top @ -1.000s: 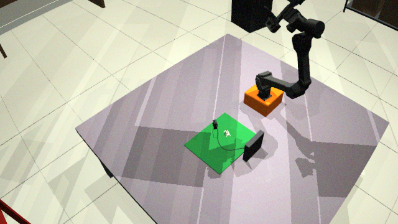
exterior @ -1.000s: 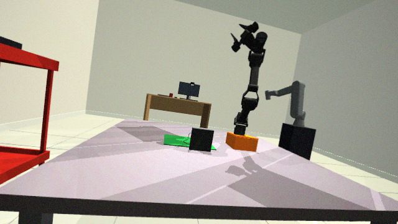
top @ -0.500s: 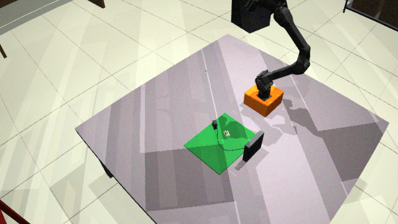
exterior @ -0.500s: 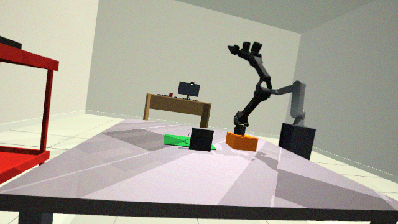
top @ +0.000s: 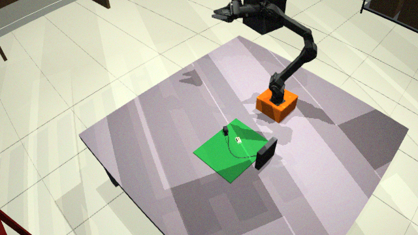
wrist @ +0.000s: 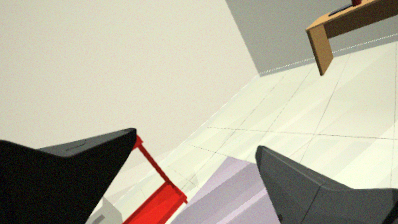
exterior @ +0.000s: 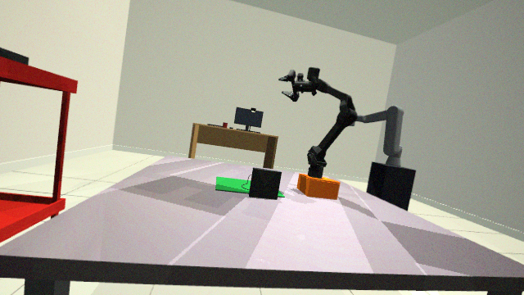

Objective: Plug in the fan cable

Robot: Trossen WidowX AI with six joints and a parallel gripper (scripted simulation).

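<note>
The black fan plug lies 7 cm ahead of my gripper tip, 19 cm to the left of it and 54 cm below it. The rest, counted from my gripper tip: white four-pin header 5 cm ahead, 26 cm to the left, 56 cm below; then green board 9 cm ahead, 28 cm to the left, 57 cm below; then black fan 2 cm ahead, 42 cm to the left, 50 cm below.
</note>
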